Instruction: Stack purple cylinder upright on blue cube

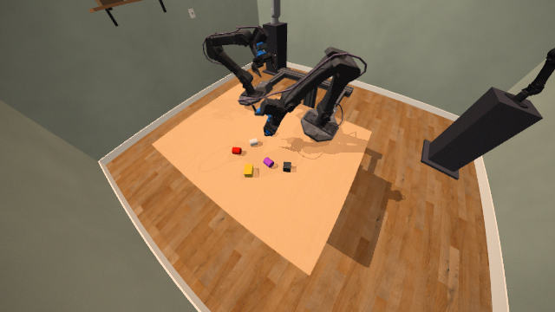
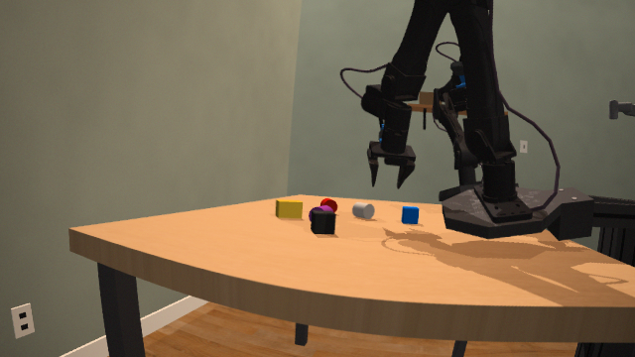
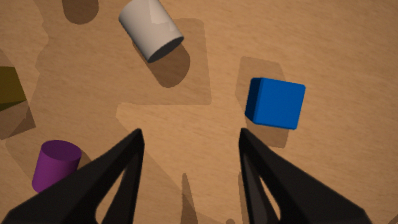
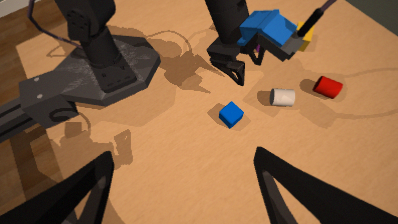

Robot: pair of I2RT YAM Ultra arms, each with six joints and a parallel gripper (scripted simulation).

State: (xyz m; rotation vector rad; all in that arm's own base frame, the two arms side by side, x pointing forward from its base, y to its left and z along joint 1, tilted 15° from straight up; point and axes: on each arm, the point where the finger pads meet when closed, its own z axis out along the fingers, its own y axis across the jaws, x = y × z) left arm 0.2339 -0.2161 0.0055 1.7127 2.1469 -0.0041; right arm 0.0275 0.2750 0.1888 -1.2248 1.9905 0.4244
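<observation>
Now: left hand 12 cm short of the purple cylinder, 10 cm to the right of it and 8 cm above it. Round my left hand: blue cube (6 cm behind, 4 cm to the right, 8 cm below); then white cylinder (6 cm ahead, 6 cm to the right, 8 cm below); then red cylinder (17 cm ahead, 10 cm to the right, 8 cm below).
</observation>
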